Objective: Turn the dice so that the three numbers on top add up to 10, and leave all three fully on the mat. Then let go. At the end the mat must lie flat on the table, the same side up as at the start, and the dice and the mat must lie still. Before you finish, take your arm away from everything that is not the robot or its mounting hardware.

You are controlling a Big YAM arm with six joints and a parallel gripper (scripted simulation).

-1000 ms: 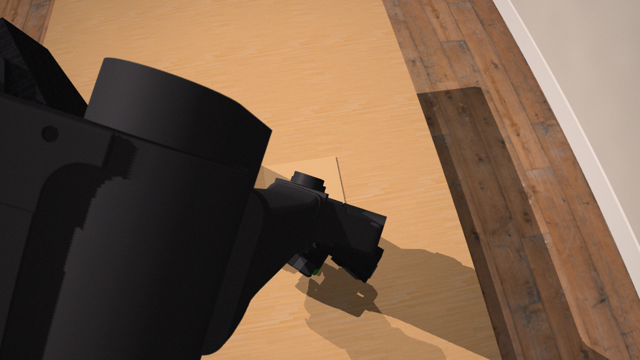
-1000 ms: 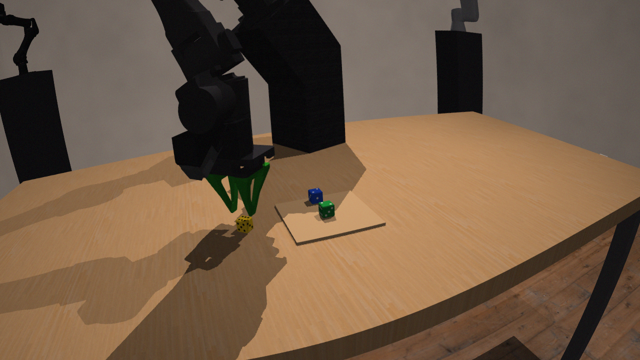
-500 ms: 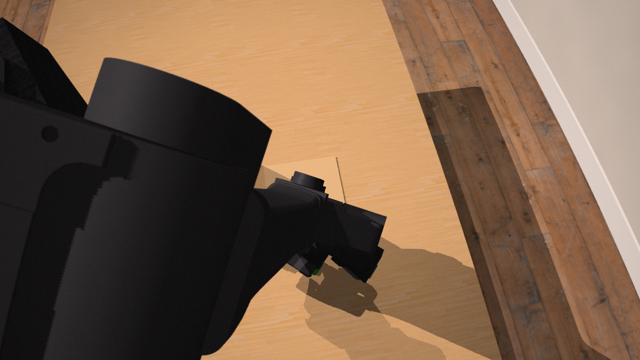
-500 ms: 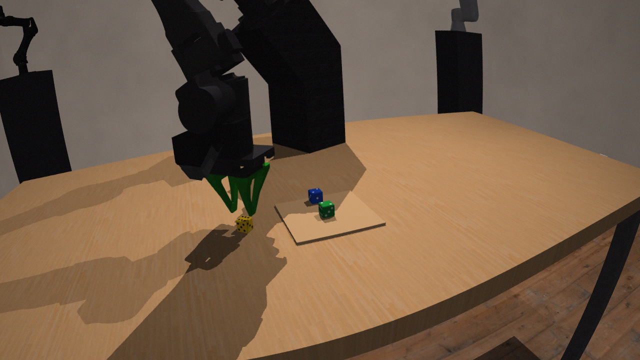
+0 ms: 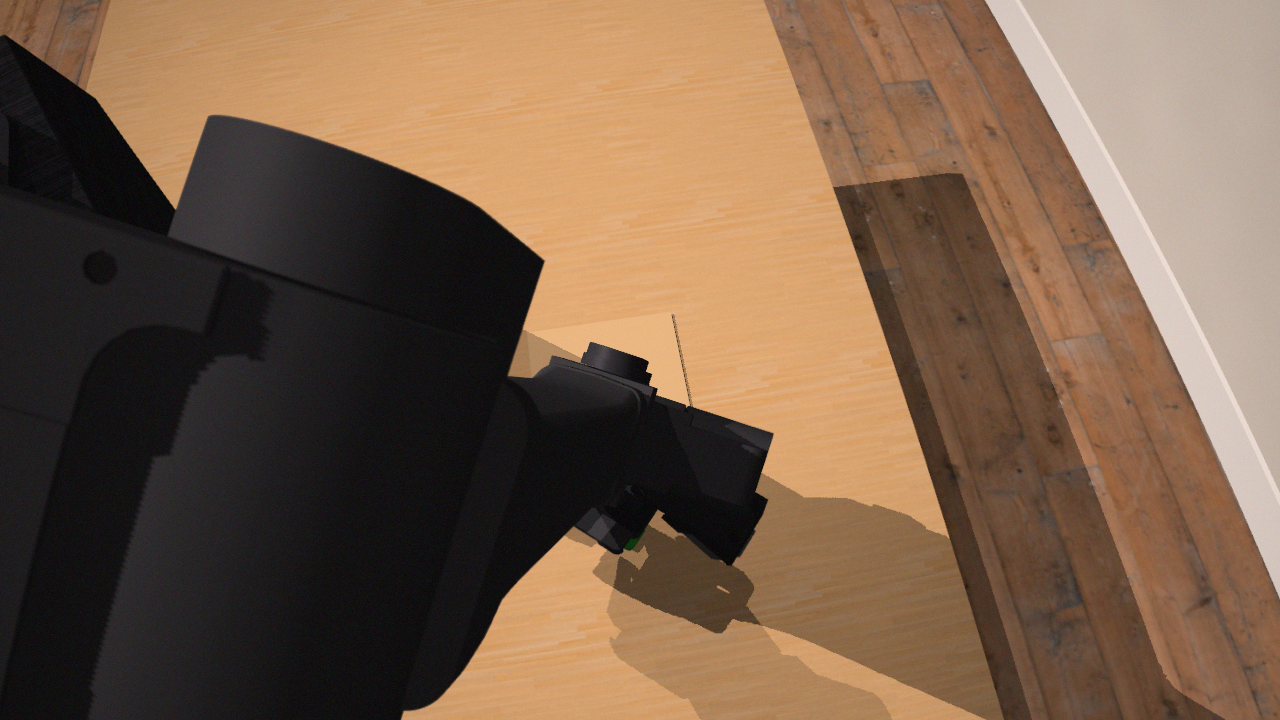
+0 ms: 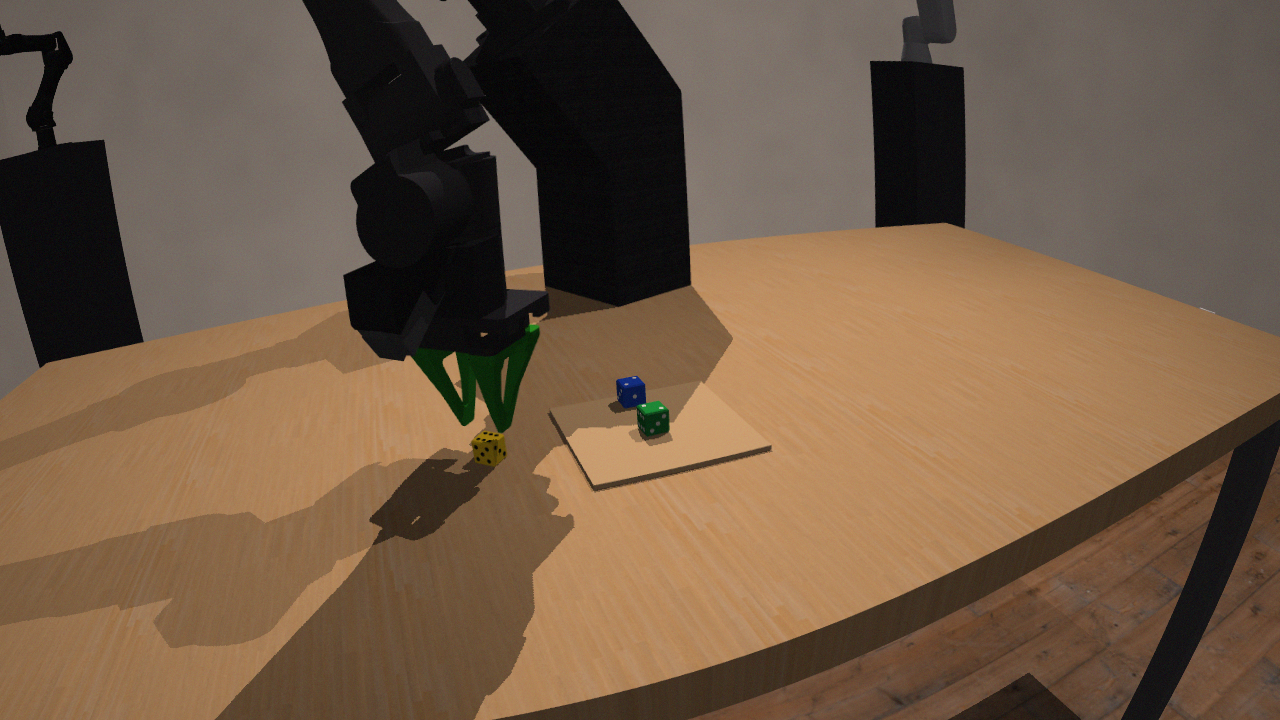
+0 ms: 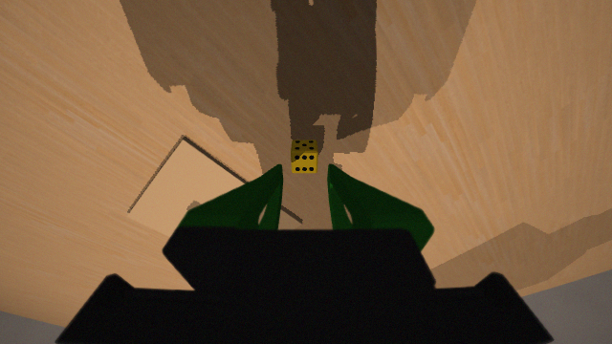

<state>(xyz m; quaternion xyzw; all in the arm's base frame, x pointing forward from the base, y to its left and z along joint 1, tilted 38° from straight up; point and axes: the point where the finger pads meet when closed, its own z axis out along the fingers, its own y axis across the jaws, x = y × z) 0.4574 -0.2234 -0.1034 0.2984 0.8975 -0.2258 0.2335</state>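
Right now my hand is 30 mm above the yellow die. From my hand the other things lie so: green die 130 mm to the left, 20 mm below, 10 mm ahead; then blue die 130 mm to the left, 50 mm behind, 20 mm below; then tan mat 130 mm to the left, 40 mm below, 10 mm ahead.
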